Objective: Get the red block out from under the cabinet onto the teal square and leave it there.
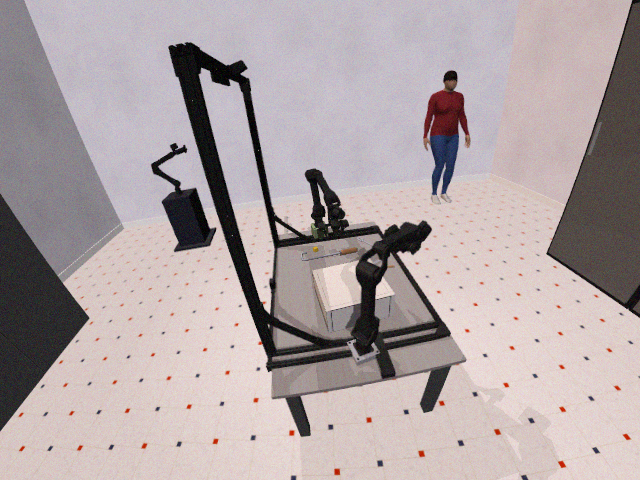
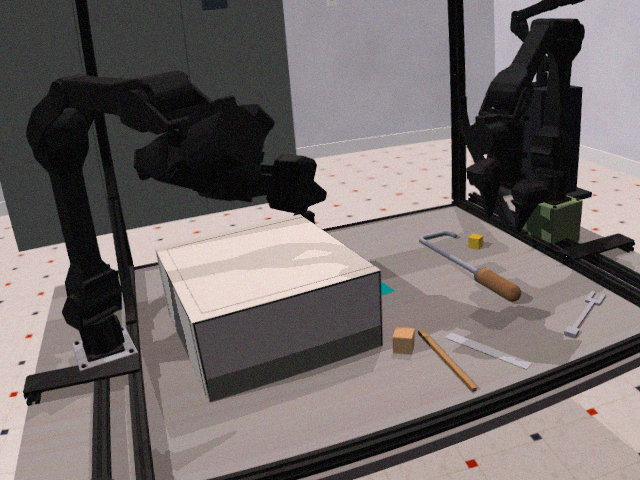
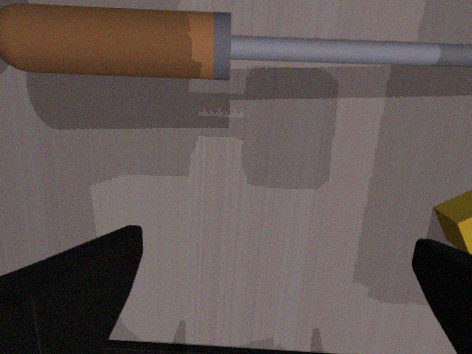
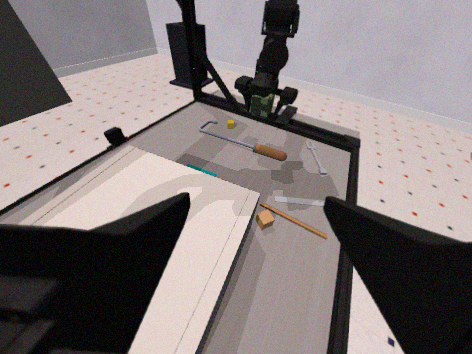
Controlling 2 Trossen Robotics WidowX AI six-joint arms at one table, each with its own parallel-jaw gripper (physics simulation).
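Places are measured from the left arm's base along level axes (x right, y ahead, z up), in millimetres.
Where they show: left gripper, fingertip midpoint: (image 1: 333,236) (image 2: 503,224) (image 3: 277,245) (image 4: 260,115); right gripper, fingertip midpoint: (image 4: 256,200); left arm's base, origin of the base link: (image 2: 552,199); right arm's base, origin of the base link: (image 1: 363,347) (image 2: 103,347).
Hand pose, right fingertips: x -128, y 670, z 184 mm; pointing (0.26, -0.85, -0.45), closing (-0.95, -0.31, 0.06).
Things, the pixels of their top centre, and the offset from my right fingertips. Level surfaces: height alone.
- white cabinet, middle of its top: (image 2: 255,258) (image 4: 131,229) (image 1: 350,281) dz -147, dx +162, dy +15 mm
- table, its level: dz -283 mm
- yellow cube, middle of its top: (image 2: 475,236) (image 4: 230,121) dz -258, dx +206, dy -508 mm
- wooden cube, middle of its top: (image 2: 403,332) (image 4: 265,216) dz -253, dx -24, dy -143 mm
- stick, middle of its top: (image 2: 445,356) (image 4: 292,218) dz -276, dx -88, dy -175 mm
- ruler, middle of its top: (image 2: 487,349) (image 4: 301,201) dz -282, dx -108, dy -245 mm
- small wrench, middle of its top: (image 2: 585,310) (image 4: 315,155) dz -274, dx -137, dy -459 mm
The white cabinet (image 1: 347,286) (image 2: 270,276) (image 4: 164,211) stands on the table (image 2: 347,419). My right gripper (image 1: 420,230) (image 2: 294,183) (image 4: 256,200) is open and empty, hovering over the cabinet's top edge. My left gripper (image 1: 337,225) (image 2: 504,205) (image 3: 277,245) is open and empty, low over the table beside the wooden handle of a hook tool (image 1: 349,250) (image 2: 498,284) (image 3: 129,43) (image 4: 270,152).
A yellow cube (image 2: 475,241) (image 4: 230,123) lies by the tool's hook. A wooden cube (image 2: 403,340) (image 4: 265,219), a stick (image 2: 447,359) (image 4: 292,220) and a ruler (image 2: 488,350) (image 4: 299,201) lie beside the cabinet, a small wrench (image 4: 316,158) farther off. A person (image 1: 446,135) stands behind the table.
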